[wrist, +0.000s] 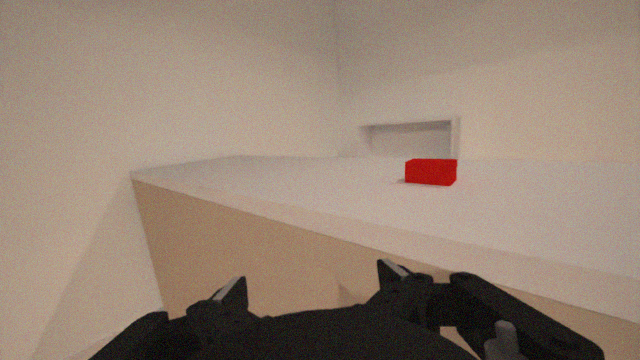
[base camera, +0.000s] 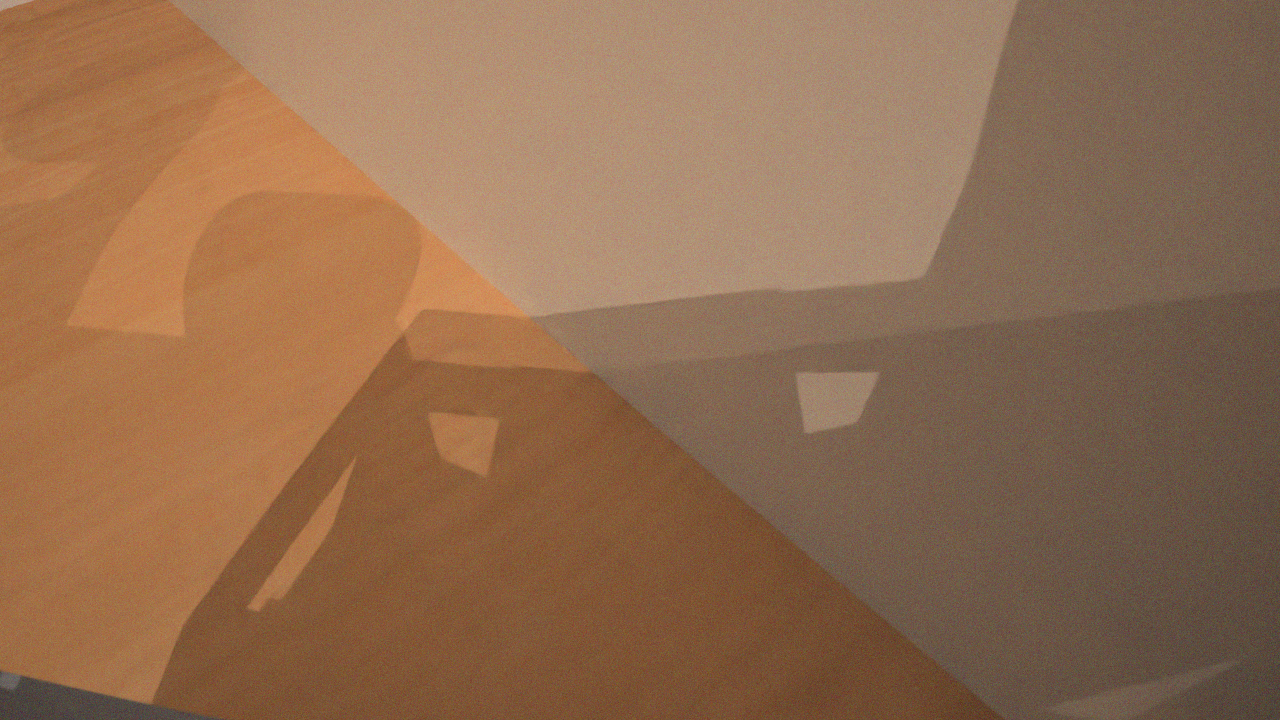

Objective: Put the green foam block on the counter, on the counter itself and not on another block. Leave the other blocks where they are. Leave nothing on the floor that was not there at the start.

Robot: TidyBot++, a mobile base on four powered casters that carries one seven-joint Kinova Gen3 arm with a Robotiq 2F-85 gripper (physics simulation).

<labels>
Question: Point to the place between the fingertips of my gripper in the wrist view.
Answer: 313,282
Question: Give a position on a white shelf unit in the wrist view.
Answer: At 438,138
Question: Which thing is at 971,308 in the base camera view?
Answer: A counter.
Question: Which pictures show the red block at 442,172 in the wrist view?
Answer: The wrist view only.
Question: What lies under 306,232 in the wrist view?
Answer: A counter.
</labels>
